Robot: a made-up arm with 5 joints. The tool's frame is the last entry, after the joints. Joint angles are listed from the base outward. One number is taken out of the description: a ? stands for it. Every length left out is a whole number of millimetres.
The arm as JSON. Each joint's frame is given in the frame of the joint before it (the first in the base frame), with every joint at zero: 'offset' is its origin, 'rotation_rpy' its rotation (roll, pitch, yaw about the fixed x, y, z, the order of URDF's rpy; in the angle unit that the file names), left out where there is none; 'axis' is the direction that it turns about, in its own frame. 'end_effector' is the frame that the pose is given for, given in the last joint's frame.
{
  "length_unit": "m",
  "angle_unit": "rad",
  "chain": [
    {
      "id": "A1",
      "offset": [
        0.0,
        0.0,
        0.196
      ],
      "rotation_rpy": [
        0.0,
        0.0,
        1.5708
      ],
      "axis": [
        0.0,
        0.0,
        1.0
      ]
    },
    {
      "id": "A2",
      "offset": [
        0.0,
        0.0,
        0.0
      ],
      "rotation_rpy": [
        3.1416,
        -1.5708,
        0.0
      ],
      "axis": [
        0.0,
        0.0,
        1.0
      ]
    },
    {
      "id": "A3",
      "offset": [
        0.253,
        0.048,
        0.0
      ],
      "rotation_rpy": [
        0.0,
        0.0,
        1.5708
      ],
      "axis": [
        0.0,
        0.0,
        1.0
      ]
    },
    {
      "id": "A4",
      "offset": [
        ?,
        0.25,
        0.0
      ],
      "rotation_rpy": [
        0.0,
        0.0,
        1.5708
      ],
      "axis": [
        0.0,
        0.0,
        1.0
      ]
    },
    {
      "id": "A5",
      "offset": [
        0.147,
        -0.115,
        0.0
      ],
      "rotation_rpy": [
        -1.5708,
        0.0,
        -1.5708
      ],
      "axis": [
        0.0,
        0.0,
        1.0
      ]
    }
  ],
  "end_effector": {
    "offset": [
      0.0,
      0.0,
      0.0
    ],
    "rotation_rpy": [
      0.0,
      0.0,
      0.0
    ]
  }
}
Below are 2 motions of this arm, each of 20 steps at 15 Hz.
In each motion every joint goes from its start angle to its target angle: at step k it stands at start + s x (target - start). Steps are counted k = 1, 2, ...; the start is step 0. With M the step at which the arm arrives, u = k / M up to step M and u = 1 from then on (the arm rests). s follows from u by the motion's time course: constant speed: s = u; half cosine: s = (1 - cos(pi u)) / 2; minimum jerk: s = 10 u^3 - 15 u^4 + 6 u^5.
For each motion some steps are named. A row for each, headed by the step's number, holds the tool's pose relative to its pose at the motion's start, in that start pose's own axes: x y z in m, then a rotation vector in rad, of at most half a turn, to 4 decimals.
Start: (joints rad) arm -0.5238 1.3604 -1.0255 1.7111 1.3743
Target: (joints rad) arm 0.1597 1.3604 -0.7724 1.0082 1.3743
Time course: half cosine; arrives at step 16
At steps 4, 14, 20:
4: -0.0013 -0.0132 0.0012 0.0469 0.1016 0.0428
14: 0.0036 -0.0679 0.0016 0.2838 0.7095 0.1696
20: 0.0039 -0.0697 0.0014 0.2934 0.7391 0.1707

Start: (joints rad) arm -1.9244 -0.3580 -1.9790 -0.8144 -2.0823
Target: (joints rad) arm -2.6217 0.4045 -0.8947 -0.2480 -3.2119
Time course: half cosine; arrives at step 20
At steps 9, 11, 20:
9: 0.0846 -0.3594 -0.1338 0.8563 0.5924 -0.7031
11: 0.0564 -0.4591 -0.2501 1.1658 0.8658 -0.8761
20: -0.0852 -0.4973 -0.6291 1.9310 1.7241 -0.7888

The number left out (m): 0.056
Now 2 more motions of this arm.
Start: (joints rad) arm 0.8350 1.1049 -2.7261 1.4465 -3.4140
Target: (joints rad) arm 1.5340 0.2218 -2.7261 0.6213 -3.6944
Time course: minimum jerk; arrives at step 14
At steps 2, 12, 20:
2: -0.0071 0.0087 -0.0152 0.0078 -0.0391 -0.0225
12: 0.2042 0.2709 -0.6588 0.0415 -1.7441 -0.6092
20: 0.2190 0.2688 -0.6700 0.0358 -1.7872 -0.6088

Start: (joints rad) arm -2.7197 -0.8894 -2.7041 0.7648 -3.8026
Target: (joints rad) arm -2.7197 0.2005 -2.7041 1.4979 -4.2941
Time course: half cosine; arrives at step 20
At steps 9, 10, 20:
9: 0.2388 0.1858 0.2016 -0.5332 0.5558 -0.1970
10: 0.2899 0.2254 0.2178 -0.6451 0.6470 -0.2285
20: 0.6034 0.4693 0.1617 -1.4465 1.1320 -0.3463

